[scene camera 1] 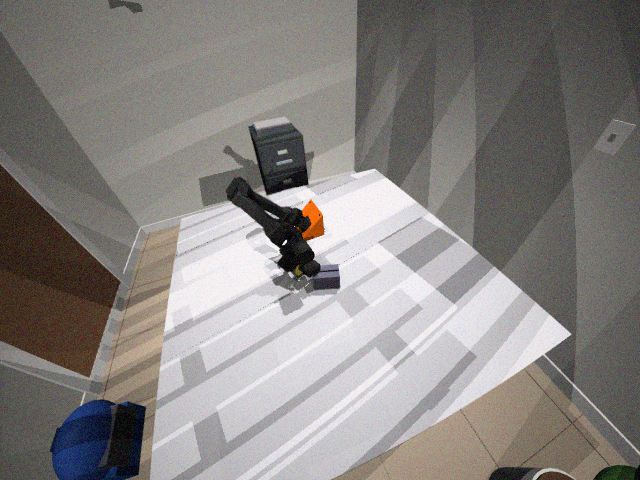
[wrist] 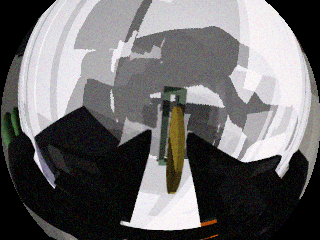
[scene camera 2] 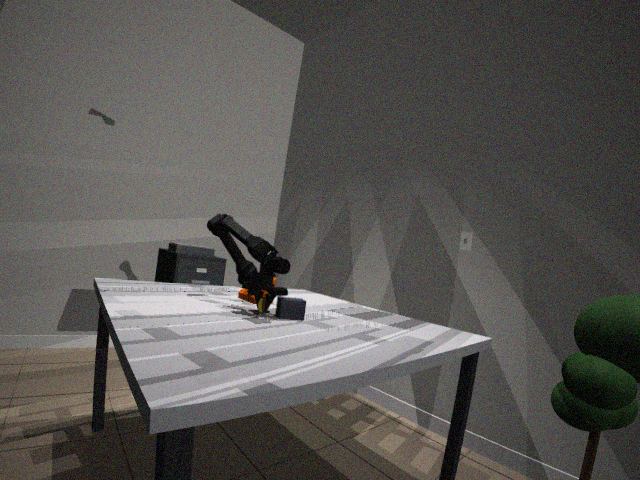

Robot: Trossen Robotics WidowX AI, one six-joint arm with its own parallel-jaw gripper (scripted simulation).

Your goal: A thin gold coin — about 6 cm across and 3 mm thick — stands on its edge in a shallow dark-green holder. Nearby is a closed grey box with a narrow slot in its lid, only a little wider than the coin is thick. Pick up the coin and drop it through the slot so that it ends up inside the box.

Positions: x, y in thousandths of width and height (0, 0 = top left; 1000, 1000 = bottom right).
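Note:
You'd see my gripper (scene camera 2: 410, 647) (wrist: 530, 565) here, and there's a gold coin (wrist: 552, 556) as well.

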